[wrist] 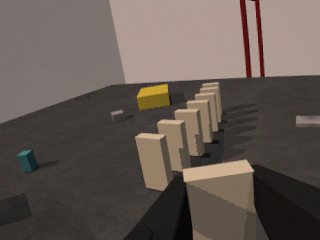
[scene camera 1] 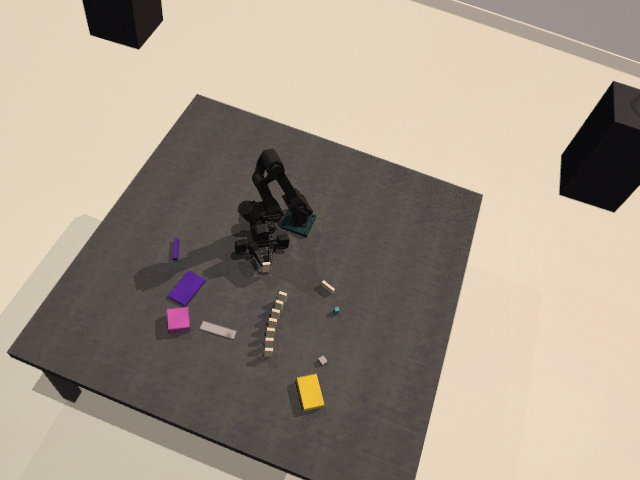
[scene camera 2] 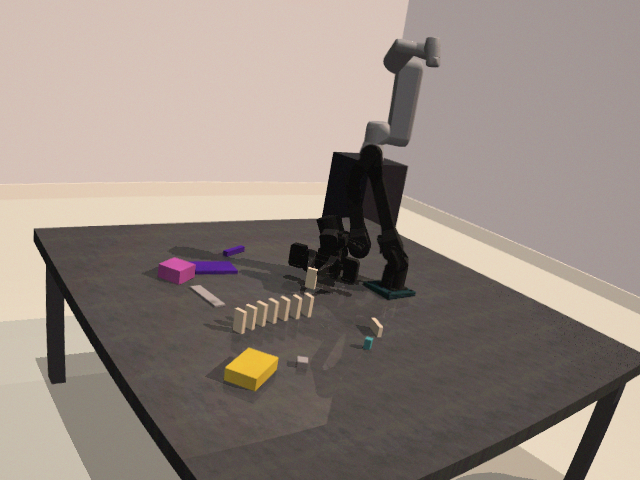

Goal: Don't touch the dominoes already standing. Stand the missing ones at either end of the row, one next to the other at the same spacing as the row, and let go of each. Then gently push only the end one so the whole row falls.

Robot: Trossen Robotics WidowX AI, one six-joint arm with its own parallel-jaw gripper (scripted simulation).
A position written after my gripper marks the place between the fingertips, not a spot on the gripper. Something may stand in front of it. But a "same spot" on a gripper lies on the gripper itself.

my gripper: wrist 216,181; scene camera 1; scene camera 2
same spot on my gripper: (scene camera 1: 253,248) = (scene camera 2: 309,253)
